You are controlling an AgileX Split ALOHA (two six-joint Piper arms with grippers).
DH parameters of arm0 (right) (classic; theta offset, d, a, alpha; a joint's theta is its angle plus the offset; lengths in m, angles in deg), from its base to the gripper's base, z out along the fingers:
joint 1: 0 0.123 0 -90
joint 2: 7.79 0 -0.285 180
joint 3: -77.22 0 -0.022 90
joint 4: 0 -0.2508 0 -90
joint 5: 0 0 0.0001 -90
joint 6: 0 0.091 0 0
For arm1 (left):
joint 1: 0 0.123 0 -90
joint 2: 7.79 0 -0.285 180
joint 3: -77.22 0 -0.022 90
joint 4: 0 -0.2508 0 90
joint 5: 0 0 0.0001 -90
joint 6: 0 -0.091 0 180
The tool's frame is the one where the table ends.
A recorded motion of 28 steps. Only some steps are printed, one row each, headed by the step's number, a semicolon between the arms.
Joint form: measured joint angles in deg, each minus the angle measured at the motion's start. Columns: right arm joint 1, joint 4, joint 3, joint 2, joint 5, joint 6; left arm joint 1, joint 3, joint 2, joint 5, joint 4, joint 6.
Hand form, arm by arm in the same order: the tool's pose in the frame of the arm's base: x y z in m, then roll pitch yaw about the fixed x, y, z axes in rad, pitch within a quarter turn. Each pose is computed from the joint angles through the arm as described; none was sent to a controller.
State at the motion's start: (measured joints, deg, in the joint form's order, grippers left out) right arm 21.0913 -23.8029 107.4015 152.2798 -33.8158 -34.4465; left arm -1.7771 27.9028 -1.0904 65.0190 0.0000 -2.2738
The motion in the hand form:
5: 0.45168 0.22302 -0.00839 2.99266 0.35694 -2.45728; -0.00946 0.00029 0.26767 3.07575 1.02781 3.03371
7: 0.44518 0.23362 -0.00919 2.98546 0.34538 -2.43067; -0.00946 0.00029 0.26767 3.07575 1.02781 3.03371
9: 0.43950 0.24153 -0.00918 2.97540 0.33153 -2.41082; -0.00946 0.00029 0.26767 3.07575 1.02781 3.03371
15: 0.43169 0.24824 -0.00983 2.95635 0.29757 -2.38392; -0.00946 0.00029 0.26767 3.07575 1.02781 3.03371
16: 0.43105 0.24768 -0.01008 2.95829 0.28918 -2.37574; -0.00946 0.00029 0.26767 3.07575 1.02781 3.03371
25: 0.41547 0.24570 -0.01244 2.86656 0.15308 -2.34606; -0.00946 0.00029 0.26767 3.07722 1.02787 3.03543
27: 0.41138 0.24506 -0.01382 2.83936 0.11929 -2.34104; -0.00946 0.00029 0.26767 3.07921 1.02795 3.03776
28: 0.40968 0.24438 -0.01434 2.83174 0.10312 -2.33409; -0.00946 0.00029 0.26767 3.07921 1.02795 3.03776
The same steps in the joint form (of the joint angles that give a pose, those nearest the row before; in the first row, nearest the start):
5: 2.75 -0.06 1.02 0.47 -1.63 -0.17; 0.00 0.00 0.00 0.00 0.00 0.00
7: 4.11 -0.06 1.14 0.59 -2.46 -0.22; 0.00 0.00 0.00 0.00 0.00 0.00
9: 5.14 -0.10 1.21 0.59 -3.53 -0.21; 0.00 0.00 0.00 0.00 0.00 0.00
15: 6.11 0.06 1.21 0.59 -5.90 -0.28; 0.00 0.00 0.00 0.00 0.00 0.00
16: 6.11 0.52 1.21 0.59 -6.37 -0.28; 0.00 0.00 0.00 0.00 0.00 0.00
25: 6.22 0.35 1.30 0.82 -15.97 -0.18; 0.00 0.00 0.00 0.00 0.00 0.05
27: 6.22 0.01 1.31 1.02 -18.29 -0.18; 0.00 0.00 0.00 0.00 0.00 0.12
28: 6.22 0.21 1.30 1.09 -19.32 -0.18; 0.00 0.00 0.00 0.00 0.00 0.12

